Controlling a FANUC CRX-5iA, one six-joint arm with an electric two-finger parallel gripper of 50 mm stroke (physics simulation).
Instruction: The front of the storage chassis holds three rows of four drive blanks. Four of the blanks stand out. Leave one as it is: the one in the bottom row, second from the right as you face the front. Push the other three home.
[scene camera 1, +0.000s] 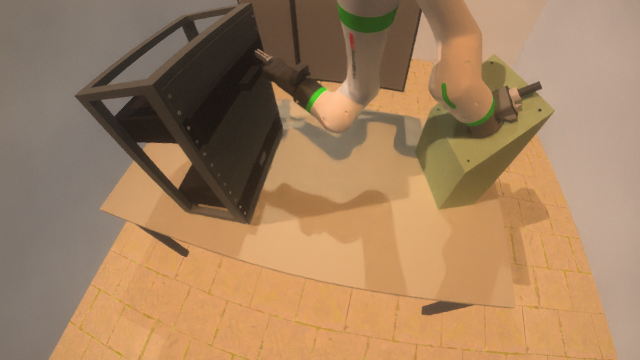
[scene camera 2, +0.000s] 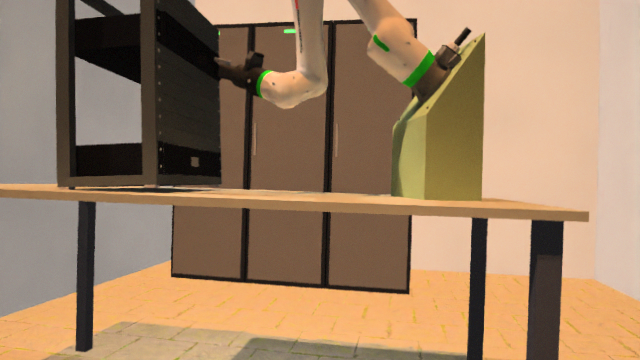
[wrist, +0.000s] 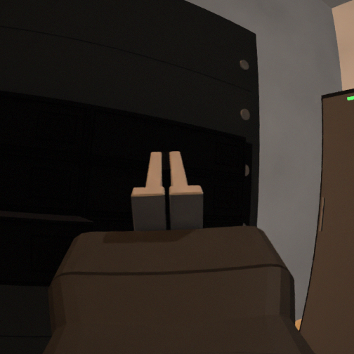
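Seen in the pictures: gripper, between the fingertips: (scene camera 1: 256, 52) (scene camera 2: 215, 60); arm's base, origin of its link: (scene camera 1: 483, 116) (scene camera 2: 436, 84).
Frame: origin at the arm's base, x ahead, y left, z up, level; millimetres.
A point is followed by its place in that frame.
Observation:
The storage chassis (scene camera 1: 220, 102) @(x 660, y 420, z 85 mm) (scene camera 2: 186, 36) @(x 667, y 397, z 108 mm) (wrist: 45, 125) is a very dark unit high in the rack front. One drive blank (scene camera 1: 249, 78) @(x 678, y 284, z 75 mm) (wrist: 50, 250) plainly stands out in the bottom row, second from the right, with its upper edge showing at the lower left of the wrist view. The other blanks are too dark to tell exactly how far they stand out. My gripper (scene camera 1: 257, 52) @(x 742, y 171, z 101 mm) (scene camera 2: 218, 60) @(x 742, y 171, z 101 mm) (wrist: 165, 170) is shut and empty. Its fingertips point at the right-hand column, near the upper rows; whether they touch a blank cannot be told. The gripper body hides part of the lower row.
The black rack (scene camera 1: 117, 92) @(x 745, y 603, z 227 mm) (scene camera 2: 149, 100) @(x 631, y 563, z -118 mm) stands on the table (scene camera 1: 320, 255) @(x 320, y 518, z -361 mm) (scene camera 2: 300, 201) @(x 169, y 562, z -363 mm). Its right front post with round screws is close right of the fingers. A green pedestal (scene camera 1: 452, 172) @(x 21, y 116, z -177 mm) (scene camera 2: 452, 150) @(x -72, y 107, z -218 mm) stands opposite. A brown cabinet (scene camera 2: 287, 150) (wrist: 335, 200) is behind.

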